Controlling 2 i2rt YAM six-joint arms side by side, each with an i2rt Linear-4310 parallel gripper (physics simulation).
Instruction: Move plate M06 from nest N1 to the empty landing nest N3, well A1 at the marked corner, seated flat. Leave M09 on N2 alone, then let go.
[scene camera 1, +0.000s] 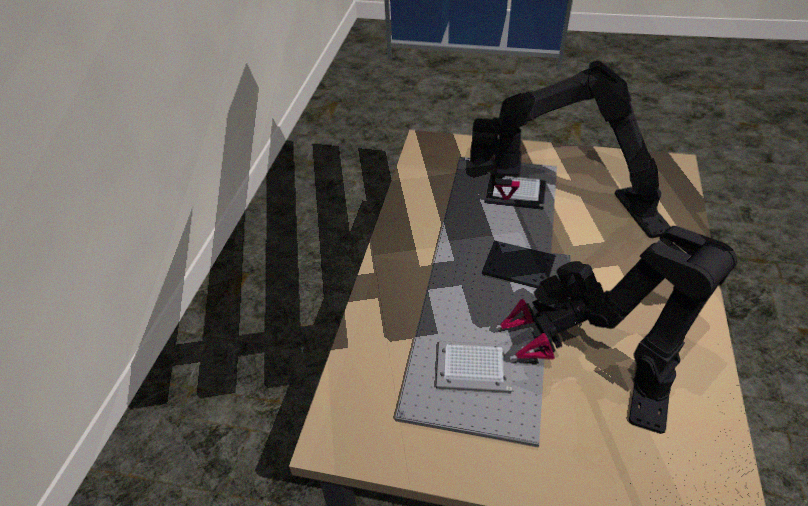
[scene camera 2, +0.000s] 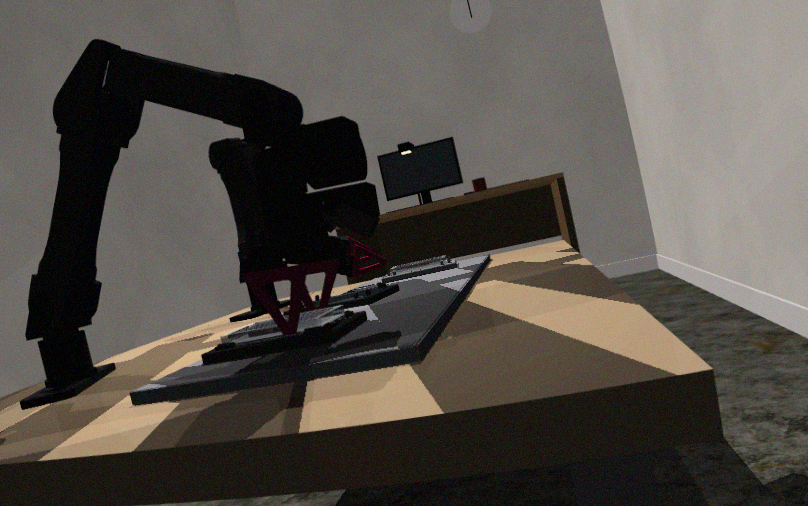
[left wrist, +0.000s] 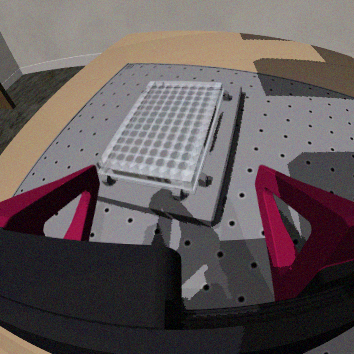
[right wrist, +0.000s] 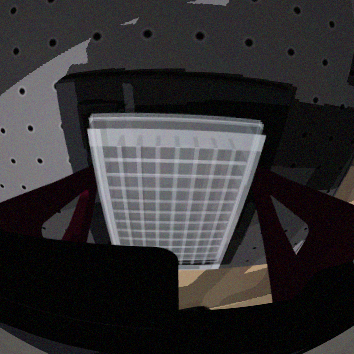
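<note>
A clear 96-well plate (scene camera 1: 474, 361) (left wrist: 162, 130) sits on a grey nest (scene camera 1: 477, 387) (left wrist: 212, 210) at the lower end of the board in scene camera 1. Another clear plate (scene camera 1: 528, 188) (right wrist: 175, 190) sits in a dark nest (right wrist: 175, 90) at the upper end. No labels are readable, so I cannot tell which is M06. An empty dark nest (scene camera 1: 517, 262) lies between them. My left gripper (scene camera 1: 506, 343) (left wrist: 176, 173) is open, beside the lower plate and apart from it. My right gripper (scene camera 2: 299, 320) (right wrist: 174, 175) is open, its fingers on either side of the upper plate; contact is unclear.
The perforated grey board (scene camera 1: 471, 414) (left wrist: 280, 125) carries the nests on the wooden table (scene camera 1: 357, 441) (scene camera 2: 369, 405). The left forearm and wrist reach in close to the empty nest. A desk with a monitor (scene camera 2: 420, 169) stands beyond the table.
</note>
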